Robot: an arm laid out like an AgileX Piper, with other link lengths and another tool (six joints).
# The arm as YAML. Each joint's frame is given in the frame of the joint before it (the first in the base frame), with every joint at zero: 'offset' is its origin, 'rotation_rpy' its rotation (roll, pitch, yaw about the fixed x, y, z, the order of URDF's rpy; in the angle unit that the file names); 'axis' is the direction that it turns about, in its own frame. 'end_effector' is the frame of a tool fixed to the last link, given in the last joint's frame.
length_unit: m
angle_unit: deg
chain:
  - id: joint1
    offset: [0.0, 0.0, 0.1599]
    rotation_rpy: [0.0, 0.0, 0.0]
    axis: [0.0, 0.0, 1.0]
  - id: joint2
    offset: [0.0, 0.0, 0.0]
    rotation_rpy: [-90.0, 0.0, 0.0]
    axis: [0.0, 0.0, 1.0]
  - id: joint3
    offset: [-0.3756, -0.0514, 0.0]
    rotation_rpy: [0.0, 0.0, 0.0]
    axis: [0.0, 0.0, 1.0]
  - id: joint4
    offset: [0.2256, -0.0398, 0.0]
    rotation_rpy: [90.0, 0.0, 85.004]
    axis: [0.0, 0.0, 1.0]
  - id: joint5
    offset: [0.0, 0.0, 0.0]
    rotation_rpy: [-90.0, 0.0, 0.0]
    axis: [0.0, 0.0, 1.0]
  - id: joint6
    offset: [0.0, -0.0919, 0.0]
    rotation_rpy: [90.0, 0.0, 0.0]
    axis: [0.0, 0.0, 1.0]
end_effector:
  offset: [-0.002, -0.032, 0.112]
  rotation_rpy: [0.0, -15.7, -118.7]
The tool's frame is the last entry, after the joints.
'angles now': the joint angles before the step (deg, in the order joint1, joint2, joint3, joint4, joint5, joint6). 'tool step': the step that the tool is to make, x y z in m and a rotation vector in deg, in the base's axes. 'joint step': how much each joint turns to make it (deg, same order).
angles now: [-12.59 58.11 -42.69 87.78 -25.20 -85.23]
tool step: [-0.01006 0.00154 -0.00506 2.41 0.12 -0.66]
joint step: [0.01 -1.49 0.06 6.76 -0.31 -4.81]
